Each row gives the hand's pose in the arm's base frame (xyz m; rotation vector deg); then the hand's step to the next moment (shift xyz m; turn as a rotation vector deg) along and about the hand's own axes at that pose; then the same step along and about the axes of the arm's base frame.
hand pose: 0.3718 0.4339 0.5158 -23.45 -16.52 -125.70
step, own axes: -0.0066 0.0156 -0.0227 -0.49 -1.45 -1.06
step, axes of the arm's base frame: 0.0119 -0.0125 -0.0225 -1.07 0.86 -1.25
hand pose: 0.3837 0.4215 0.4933 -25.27 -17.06 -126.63
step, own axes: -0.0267 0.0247 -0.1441 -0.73 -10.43 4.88
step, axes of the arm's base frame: 0.0046 -0.0481 -0.1405 -6.72 8.70 3.50
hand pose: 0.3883 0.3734 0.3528 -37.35 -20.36 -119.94
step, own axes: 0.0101 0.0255 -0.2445 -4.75 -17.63 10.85
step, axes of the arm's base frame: -0.0611 -0.1375 -0.1947 -8.90 18.32 6.04
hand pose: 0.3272 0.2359 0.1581 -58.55 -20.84 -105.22
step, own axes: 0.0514 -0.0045 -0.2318 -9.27 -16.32 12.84
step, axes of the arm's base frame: -0.1263 -0.1750 -0.0992 -5.99 21.66 3.49
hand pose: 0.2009 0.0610 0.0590 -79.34 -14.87 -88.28
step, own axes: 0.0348 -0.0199 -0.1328 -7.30 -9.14 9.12
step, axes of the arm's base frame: -0.0923 -0.1034 -0.0045 -2.50 14.60 0.80
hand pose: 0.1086 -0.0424 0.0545 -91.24 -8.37 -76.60
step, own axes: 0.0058 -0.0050 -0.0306 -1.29 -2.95 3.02
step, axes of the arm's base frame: -0.0215 -0.0228 0.0038 -0.35 4.26 1.11
